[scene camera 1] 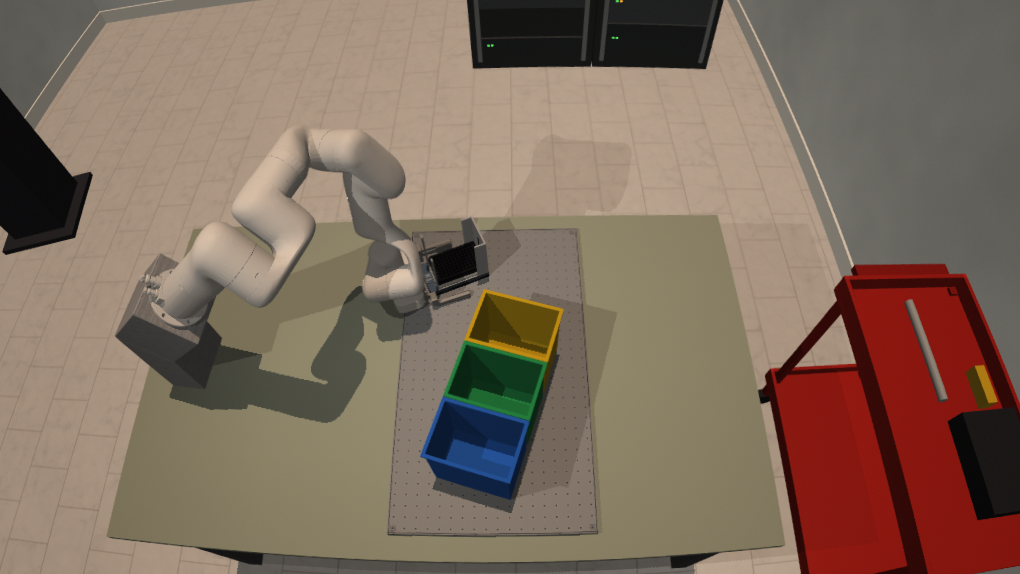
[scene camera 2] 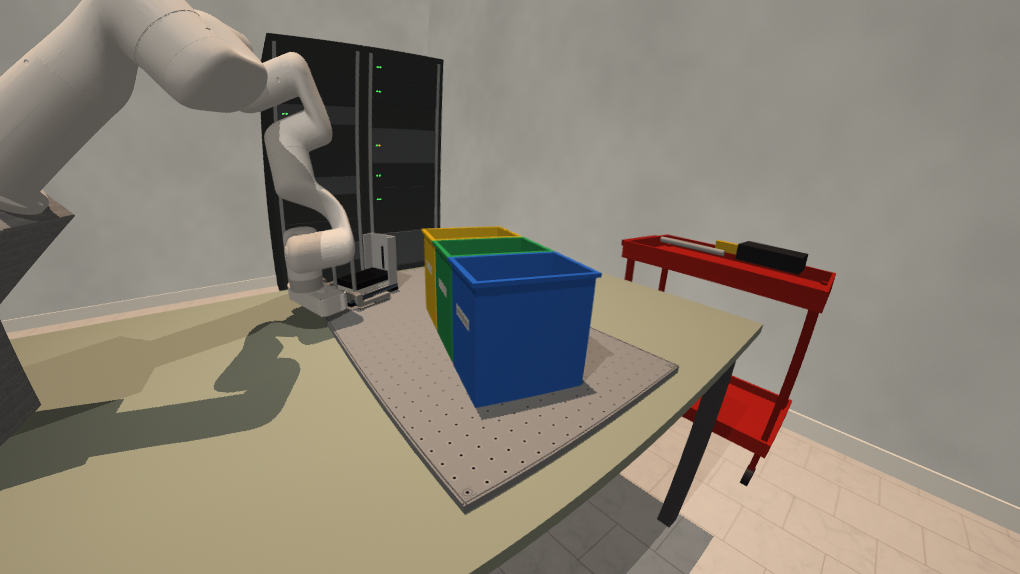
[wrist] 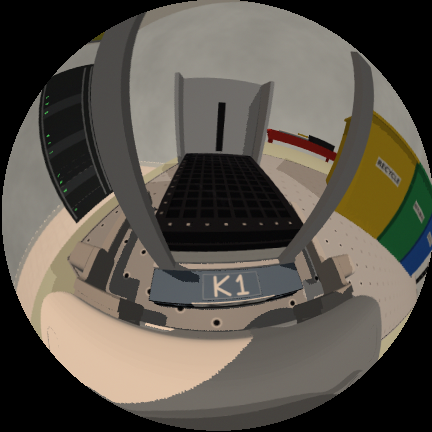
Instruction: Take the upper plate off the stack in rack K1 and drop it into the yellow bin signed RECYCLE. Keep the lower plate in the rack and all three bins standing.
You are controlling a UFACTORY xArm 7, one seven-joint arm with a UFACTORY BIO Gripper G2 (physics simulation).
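Places are measured from the arm's base along level axes (x ahead, y left, z up), in metres.
Where they show: hand at its tool point: point(scene camera 1: 452, 269) point(scene camera 2: 361, 289) point(wrist: 218, 214); arm's base at its link origin: point(scene camera 1: 178, 298).
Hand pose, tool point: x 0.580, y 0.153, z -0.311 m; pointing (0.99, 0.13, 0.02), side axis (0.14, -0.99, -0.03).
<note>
Each offset is from my tool point to the top centre of the thing. Level surfaces: height alone.
Rack K1 @(dz +0.128, dx +0.004, dy -0.002 m) point(scene camera 1: 482, 249) point(scene camera 2: 390, 249) point(wrist: 200, 110) stands at the board's far left, with a grey back wall, tall front posts and a K1 sign. The upper plate @(dz +0.035, dx +0.014, dy +0.000 m) point(scene camera 1: 450, 265) point(scene camera 2: 360, 278) point(wrist: 215, 195), black with a grid top, lies level in it. The lower plate is hard to tell apart beneath. My gripper point(scene camera 1: 460, 268) point(wrist: 226, 220) is open, low at the rack's front; its fingers lie along both sides of the stack, holding nothing. The upright yellow RECYCLE bin @(dz +0.168, dx +0.108, dy -0.281 m) point(scene camera 1: 513, 324) point(scene camera 2: 430, 292) point(wrist: 380, 200) is beside the rack.
The green bin @(dz +0.168, dx +0.045, dy -0.396 m) point(scene camera 1: 495, 381) point(scene camera 2: 443, 314) point(wrist: 407, 225) and blue bin @(dz +0.168, dx -0.019, dy -0.511 m) point(scene camera 1: 474, 449) point(scene camera 2: 527, 342) stand upright in a row with the yellow one on the perforated board @(dz -0.012 m) point(scene camera 1: 420, 506) point(scene camera 2: 456, 464). Rack posts and back wall rise around the stack. A red cart point(scene camera 1: 898, 281) point(scene camera 2: 720, 269) stands beyond the table.
</note>
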